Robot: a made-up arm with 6 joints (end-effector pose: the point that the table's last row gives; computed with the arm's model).
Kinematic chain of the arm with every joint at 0, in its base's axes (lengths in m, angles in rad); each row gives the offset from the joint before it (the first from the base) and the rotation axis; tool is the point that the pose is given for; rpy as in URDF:
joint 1: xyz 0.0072 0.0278 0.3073 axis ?
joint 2: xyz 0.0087 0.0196 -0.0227 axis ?
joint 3: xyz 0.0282 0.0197 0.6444 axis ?
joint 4: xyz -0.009 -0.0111 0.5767 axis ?
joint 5: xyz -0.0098 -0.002 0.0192 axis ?
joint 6: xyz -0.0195 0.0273 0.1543 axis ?
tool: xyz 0.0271 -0.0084 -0.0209 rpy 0 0 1.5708
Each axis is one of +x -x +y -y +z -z.
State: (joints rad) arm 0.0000 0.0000 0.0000 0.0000 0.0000 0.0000
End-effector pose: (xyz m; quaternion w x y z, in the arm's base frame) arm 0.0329 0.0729 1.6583 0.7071 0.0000 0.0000 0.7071
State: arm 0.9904 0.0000 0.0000 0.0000 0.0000 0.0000
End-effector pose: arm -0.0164 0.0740 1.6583 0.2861 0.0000 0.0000 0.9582
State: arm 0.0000 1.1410 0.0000 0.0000 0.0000 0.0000
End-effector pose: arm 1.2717 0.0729 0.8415 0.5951 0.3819 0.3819 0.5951
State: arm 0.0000 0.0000 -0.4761 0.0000 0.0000 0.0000
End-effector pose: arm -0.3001 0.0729 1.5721 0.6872 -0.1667 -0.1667 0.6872
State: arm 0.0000 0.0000 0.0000 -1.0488 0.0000 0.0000
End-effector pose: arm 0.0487 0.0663 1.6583 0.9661 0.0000 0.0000 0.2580
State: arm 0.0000 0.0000 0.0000 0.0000 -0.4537 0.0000
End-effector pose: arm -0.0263 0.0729 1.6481 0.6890 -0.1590 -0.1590 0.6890
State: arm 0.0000 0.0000 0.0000 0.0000 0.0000 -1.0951
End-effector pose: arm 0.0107 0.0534 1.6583 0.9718 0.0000 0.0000 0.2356
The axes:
joint 1: +z
joint 2: +y
joint 3: +y
joint 4: +z
joint 5: +y
joint 6: +z

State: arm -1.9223 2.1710 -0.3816 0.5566 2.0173 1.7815
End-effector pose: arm -0.2272 -1.0061 -0.2840 0.4160 -0.4665 0.7806 -0.0003
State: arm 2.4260 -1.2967 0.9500 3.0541 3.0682 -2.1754
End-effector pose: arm 0.6031 -0.5221 0.9070 0.1131 -0.0976 -0.9858 -0.0763
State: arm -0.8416 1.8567 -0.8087 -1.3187 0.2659 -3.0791
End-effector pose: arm 0.8922 -0.8791 0.4291 0.2812 0.3786 -0.3797 0.7959
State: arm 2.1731 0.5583 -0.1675 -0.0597 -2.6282 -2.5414
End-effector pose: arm -0.3198 0.4202 1.2548 0.3611 0.8992 -0.0288 0.2455
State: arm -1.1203 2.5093 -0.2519 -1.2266 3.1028 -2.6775
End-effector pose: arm 0.3118 -0.6138 -0.5656 0.7943 -0.2386 -0.3625 -0.4252
